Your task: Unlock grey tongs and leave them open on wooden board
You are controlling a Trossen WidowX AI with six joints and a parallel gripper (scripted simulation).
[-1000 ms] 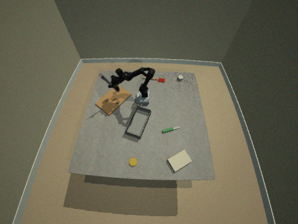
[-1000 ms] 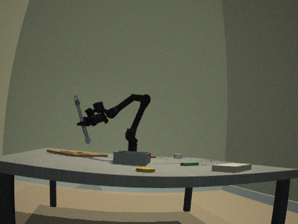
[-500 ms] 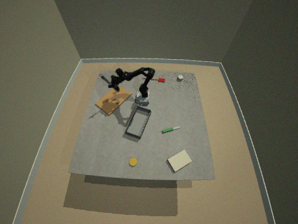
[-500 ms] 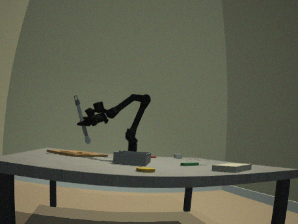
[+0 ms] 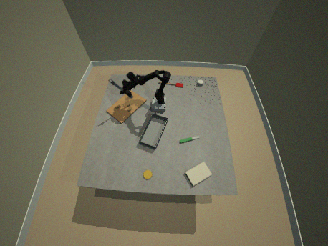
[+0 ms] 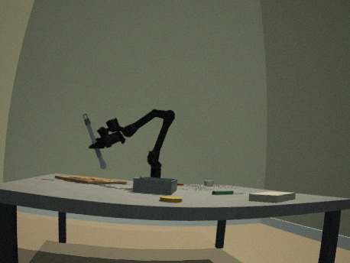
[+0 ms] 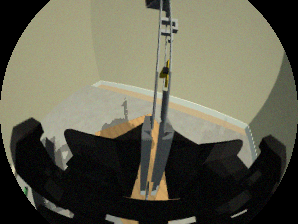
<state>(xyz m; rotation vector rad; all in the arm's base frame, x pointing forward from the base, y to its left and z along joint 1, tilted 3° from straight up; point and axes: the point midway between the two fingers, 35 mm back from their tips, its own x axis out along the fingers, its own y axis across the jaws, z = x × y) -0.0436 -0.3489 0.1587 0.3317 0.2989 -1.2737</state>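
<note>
Now: gripper tip 20 mm short of the wooden board, 20 mm to the right of it and 180 mm above it. Also, from my gripper tip: dark roasting tin (340 mm ahead, 290 mm to the left, 160 mm below); then red-handled tool (240 mm behind, 540 mm to the left, 180 mm below); then yellow disc (720 mm ahead, 220 mm to the left, 180 mm below).
</note>
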